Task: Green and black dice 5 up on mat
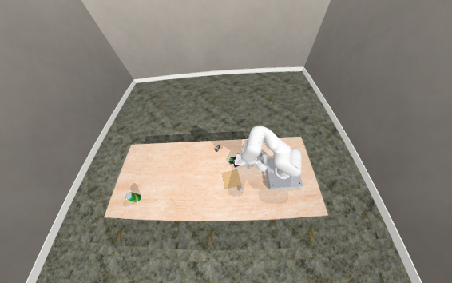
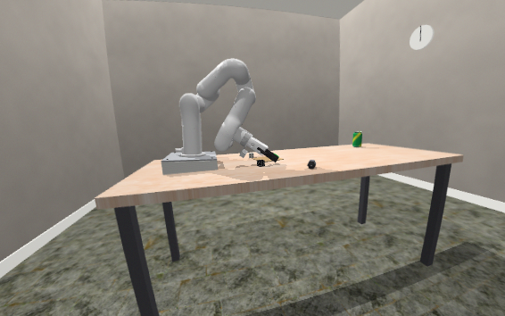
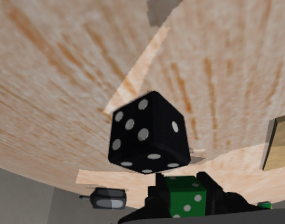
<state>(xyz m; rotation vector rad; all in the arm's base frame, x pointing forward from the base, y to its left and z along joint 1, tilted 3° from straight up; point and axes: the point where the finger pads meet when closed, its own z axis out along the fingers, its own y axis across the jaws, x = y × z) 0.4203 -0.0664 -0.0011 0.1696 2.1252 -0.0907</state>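
My hand is 70 mm past the black die, 20 mm to the left of it and 20 mm above it. From my hand the other things lie so: green die: 10 mm ahead; then dark tool: 150 mm ahead, 130 mm to the right, 20 mm below; then tan mat: 10 mm behind, 150 mm to the left, 40 mm below.
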